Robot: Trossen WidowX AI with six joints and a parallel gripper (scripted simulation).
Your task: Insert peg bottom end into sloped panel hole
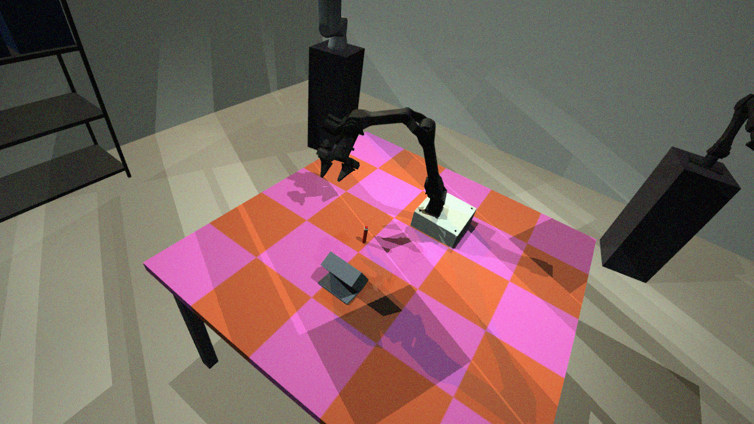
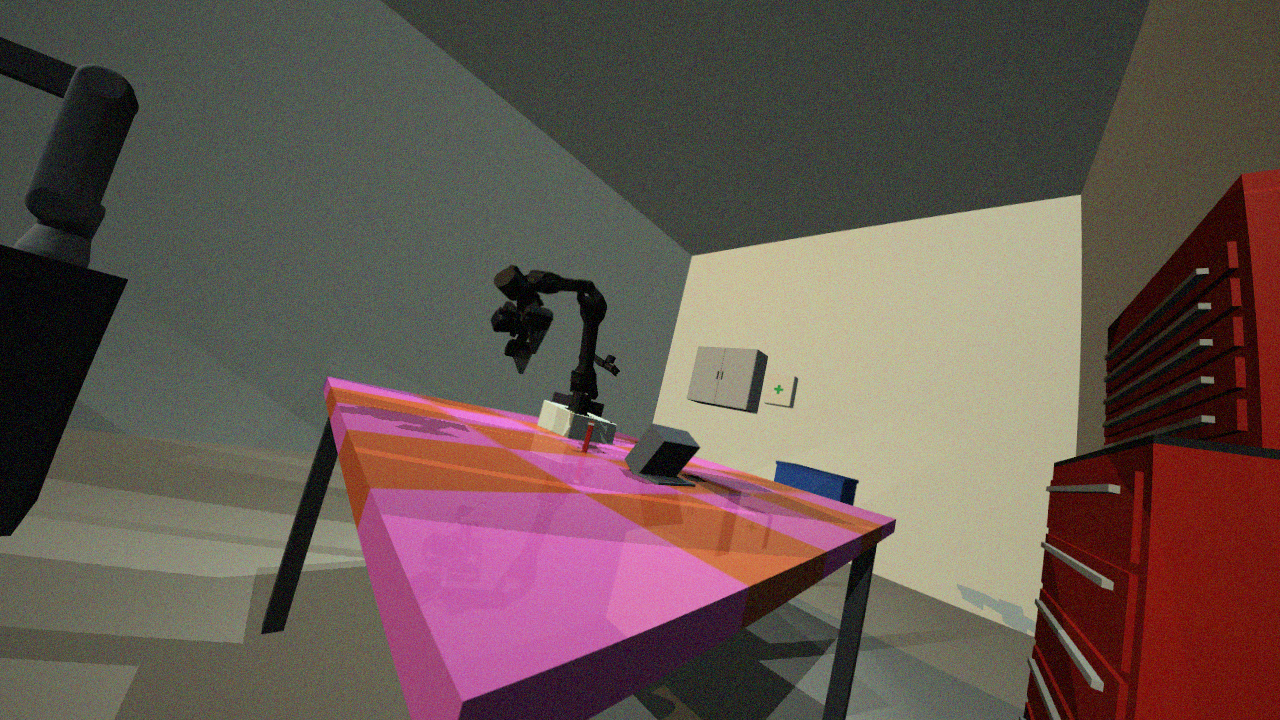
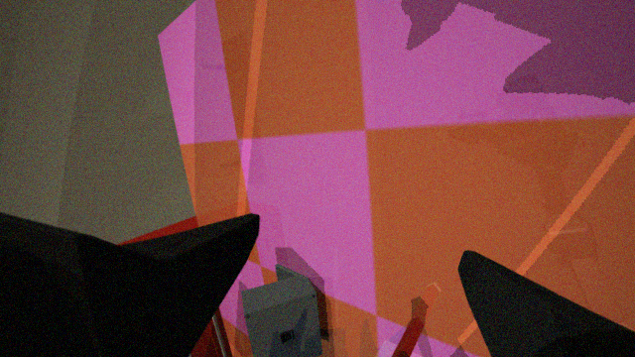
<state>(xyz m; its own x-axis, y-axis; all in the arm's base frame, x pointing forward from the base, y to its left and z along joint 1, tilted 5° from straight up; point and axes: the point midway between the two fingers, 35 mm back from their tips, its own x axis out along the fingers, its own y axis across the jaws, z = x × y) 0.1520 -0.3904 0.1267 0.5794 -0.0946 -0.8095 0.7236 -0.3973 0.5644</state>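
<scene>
Now: gripper tip 20 cm to the right of the red peg, 12 cm above it and 6 cm short of it. The rest, counted from my gripper tip: sloped panel 27 cm ahead, 22 cm to the left, 12 cm below.
</scene>
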